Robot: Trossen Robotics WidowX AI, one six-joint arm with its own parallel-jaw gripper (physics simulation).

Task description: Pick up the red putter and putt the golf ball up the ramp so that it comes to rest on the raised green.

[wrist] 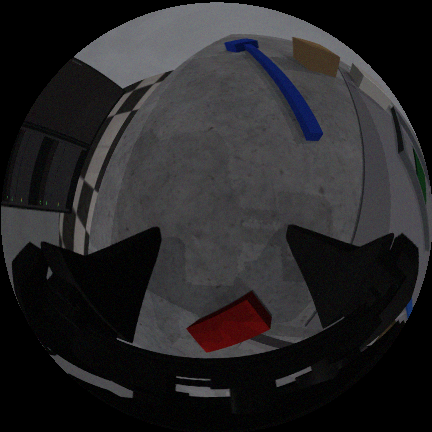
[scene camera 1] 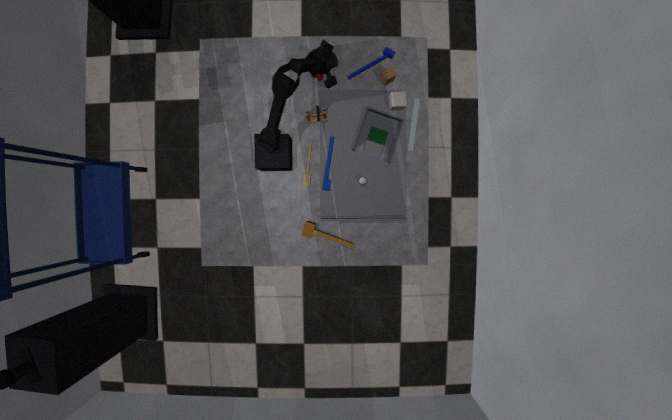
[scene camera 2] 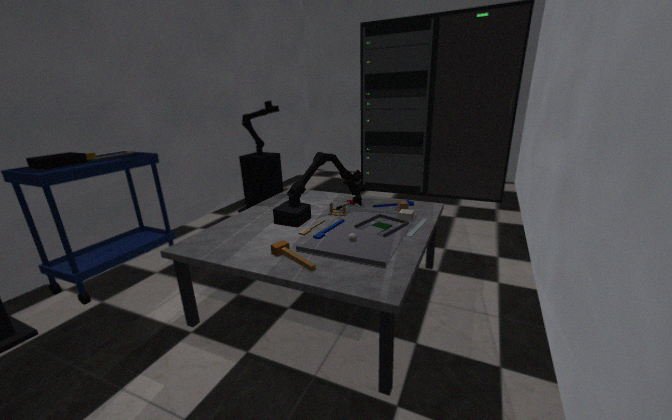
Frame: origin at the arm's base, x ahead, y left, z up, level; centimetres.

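Seen in the pictures: gripper, between the fingertips: [wrist: 225, 232] [scene camera 2: 361, 201]; arm's base, origin of its link: [scene camera 1: 272, 146] [scene camera 2: 294, 205].
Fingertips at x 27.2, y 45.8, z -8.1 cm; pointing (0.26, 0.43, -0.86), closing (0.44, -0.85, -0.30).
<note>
Offsets run from my fingertips to a thing's top centre. "pt": to the spot under its first point. Level surfaces: height alone.
The putter's red head @[dx -6.6, dy -3.6, dz +1.3 cm] [scene camera 1: 318, 76] [scene camera 2: 350, 202] [wrist: 230, 325] lies at the table's far side. Its thin grey shaft @[pt dx -6.4, dy -14.2, dz +2.2 cm] [scene camera 1: 316, 92] runs to a small wooden stand [scene camera 1: 311, 118], where the dark grip rests. My gripper [scene camera 1: 328, 63] [scene camera 2: 357, 200] [wrist: 225, 232] is open and empty, pointing down beside the head. In the wrist view the head shows low between the fingers, nearer their bases than their tips. The white golf ball @[dx +20.9, dy -60.8, dz +2.9 cm] [scene camera 1: 362, 180] [scene camera 2: 352, 237] sits on the grey board @[dz -1.4 cm] [scene camera 1: 365, 205] [scene camera 2: 340, 251]. The green @[dx +28.3, dy -35.2, dz -0.8 cm] [scene camera 1: 378, 135] [scene camera 2: 382, 225] [wrist: 420, 175] lies inside dark walls open toward the ball.
A blue mallet @[dx +22.6, dy +5.1, dz +0.8 cm] [scene camera 1: 370, 66] [wrist: 285, 85], a wooden block @[dx +31.9, dy -2.6, dz +4.3 cm] [scene camera 1: 388, 75] [wrist: 315, 57] and a white block @[dx +38.2, dy -16.0, dz +3.1 cm] [scene camera 1: 398, 99] stand right of the gripper. A blue bar @[dx +2.5, dy -51.9, dz +0.0 cm] [scene camera 1: 328, 162], a wooden spatula @[dx -9.5, dy -52.4, dz -0.7 cm] [scene camera 1: 308, 162], an orange mallet @[dx +3.6, dy -92.5, dz +3.5 cm] [scene camera 1: 332, 238] and a pale strip @[dx +48.5, dy -27.6, dz -1.4 cm] [scene camera 1: 414, 125] lie around the ball.
</note>
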